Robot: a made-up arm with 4 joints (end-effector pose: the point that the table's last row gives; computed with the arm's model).
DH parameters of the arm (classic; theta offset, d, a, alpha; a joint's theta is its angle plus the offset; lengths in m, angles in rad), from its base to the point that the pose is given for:
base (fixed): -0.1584 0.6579 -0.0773 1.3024
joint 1: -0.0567 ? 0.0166 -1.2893
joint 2: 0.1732 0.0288 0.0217 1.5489
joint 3: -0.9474 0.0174 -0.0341 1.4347
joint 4: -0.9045 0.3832 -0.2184 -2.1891
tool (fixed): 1.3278 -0.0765 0 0
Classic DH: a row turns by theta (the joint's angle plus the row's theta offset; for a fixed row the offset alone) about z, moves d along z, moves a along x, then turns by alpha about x.
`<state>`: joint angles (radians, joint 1 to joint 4).
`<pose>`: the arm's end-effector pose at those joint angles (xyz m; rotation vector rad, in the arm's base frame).
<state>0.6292 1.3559 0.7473 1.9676</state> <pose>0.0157 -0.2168 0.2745 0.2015 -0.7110 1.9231</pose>
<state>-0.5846 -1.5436 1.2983 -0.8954</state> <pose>-0.5389 -0.0933 0.5512 1.1591 0.1704 0.9717</pose>
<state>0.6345 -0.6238 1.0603 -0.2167</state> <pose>-0.0549 -0.2468 0.2511 0.3460 -0.5170 2.0444</pose>
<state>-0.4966 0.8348 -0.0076 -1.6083</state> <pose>-0.2423 -0.3774 0.3890 -1.5206 -0.4946 -0.5139</pose>
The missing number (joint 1, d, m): 0.0729
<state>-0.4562 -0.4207 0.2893 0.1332</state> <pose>-0.5391 -0.0006 0.7524 1.7736 0.0853 0.6583</pose>
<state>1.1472 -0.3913 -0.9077 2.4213</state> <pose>-0.4052 0.1139 0.4075 0.0156 -0.1392 -0.1424</pose>
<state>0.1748 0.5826 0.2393 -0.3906</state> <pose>-0.1772 -0.4871 0.4999 1.8036 1.0909 2.2164</pose>
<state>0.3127 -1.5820 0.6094 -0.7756</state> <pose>-0.3025 0.0893 0.2993 1.1009 -0.8180 1.4045</pose>
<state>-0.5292 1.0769 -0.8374 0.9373</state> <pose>-0.0756 -0.3960 1.0467 1.3028 1.9373 0.8445</pose>
